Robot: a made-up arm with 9 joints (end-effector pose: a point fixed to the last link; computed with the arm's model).
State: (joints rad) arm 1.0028 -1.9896 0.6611 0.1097 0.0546 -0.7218 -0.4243 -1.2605 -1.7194
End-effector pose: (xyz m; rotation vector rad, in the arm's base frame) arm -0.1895 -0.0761 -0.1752 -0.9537 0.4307 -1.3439
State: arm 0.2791 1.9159 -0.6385 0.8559 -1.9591 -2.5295 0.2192 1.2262 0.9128
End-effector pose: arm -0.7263 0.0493 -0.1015 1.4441 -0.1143 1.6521
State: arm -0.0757 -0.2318 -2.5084 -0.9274 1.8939 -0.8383 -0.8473 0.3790 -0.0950
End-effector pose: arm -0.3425 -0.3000 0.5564 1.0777 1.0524 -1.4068
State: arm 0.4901 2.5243 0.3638 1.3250 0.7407 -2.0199 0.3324 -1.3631 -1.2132
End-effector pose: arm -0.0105 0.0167 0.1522 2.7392 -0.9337 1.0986
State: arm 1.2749 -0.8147 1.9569 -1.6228 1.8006 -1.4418 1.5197 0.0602 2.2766
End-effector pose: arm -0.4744 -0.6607 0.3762 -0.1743 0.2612 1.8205
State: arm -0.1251 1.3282 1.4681 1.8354 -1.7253 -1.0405 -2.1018 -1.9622 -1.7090
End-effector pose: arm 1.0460 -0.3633 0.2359 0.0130 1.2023 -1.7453
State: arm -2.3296 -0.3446 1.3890 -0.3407 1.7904 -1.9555 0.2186 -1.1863 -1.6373
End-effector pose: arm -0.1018 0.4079 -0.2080 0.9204 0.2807 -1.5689
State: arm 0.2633 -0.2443 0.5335 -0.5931 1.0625 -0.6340 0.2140 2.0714 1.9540
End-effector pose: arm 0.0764 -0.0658 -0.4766 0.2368 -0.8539 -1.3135
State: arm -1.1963 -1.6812 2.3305 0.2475 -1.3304 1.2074 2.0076 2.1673 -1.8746
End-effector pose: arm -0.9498 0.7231 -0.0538 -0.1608 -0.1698 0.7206
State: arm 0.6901 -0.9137 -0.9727 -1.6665 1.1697 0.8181 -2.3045 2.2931 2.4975
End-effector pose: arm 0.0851 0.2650 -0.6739 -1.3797 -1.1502 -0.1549
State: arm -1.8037 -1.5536 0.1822 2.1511 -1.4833 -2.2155 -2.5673 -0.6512 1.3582
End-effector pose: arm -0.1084 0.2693 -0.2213 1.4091 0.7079 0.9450
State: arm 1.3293 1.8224 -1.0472 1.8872 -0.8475 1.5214 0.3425 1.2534 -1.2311
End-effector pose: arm -0.0413 0.8998 -0.1844 -0.2752 0.0082 -1.3384
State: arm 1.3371 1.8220 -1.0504 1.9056 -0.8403 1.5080 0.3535 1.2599 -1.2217
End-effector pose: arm -0.0362 0.9035 -0.1879 -0.2847 0.0179 -1.3444
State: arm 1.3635 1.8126 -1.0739 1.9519 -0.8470 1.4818 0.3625 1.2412 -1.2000
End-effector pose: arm -0.0294 0.9109 -0.1974 -0.3061 0.0639 -1.3559
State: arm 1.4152 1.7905 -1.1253 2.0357 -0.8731 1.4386 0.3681 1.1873 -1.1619
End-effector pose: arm -0.0203 0.9229 -0.2143 -0.3431 0.1642 -1.3746
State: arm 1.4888 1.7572 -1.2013 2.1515 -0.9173 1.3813 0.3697 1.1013 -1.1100
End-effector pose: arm -0.0100 0.9380 -0.2358 -0.3932 0.3224 -1.3985
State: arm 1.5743 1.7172 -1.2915 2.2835 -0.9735 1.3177 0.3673 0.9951 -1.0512
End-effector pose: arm -0.0002 0.9541 -0.2571 -0.4508 0.5267 -1.4215
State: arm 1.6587 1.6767 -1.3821 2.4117 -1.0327 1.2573 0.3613 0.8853 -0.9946
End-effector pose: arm 0.0075 0.9688 -0.2737 -0.5085 0.7495 -1.4367
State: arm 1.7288 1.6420 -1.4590 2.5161 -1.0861 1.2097 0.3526 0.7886 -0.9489
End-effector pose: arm 0.0117 0.9805 -0.2838 -0.5582 0.9511 -1.4403
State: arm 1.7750 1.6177 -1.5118 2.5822 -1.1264 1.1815 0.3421 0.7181 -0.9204
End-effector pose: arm 0.0123 0.9876 -0.2882 -0.5929 1.0943 -1.4349
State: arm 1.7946 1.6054 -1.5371 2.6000 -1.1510 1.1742 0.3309 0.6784 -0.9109
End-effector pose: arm 0.0105 0.9895 -0.2886 -0.6056 1.1562 -1.4291
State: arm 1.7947 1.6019 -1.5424 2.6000 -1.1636 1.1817 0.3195 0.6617 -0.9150
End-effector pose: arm 0.0065 0.9879 -0.2886 -0.6116 1.1718 -1.4203
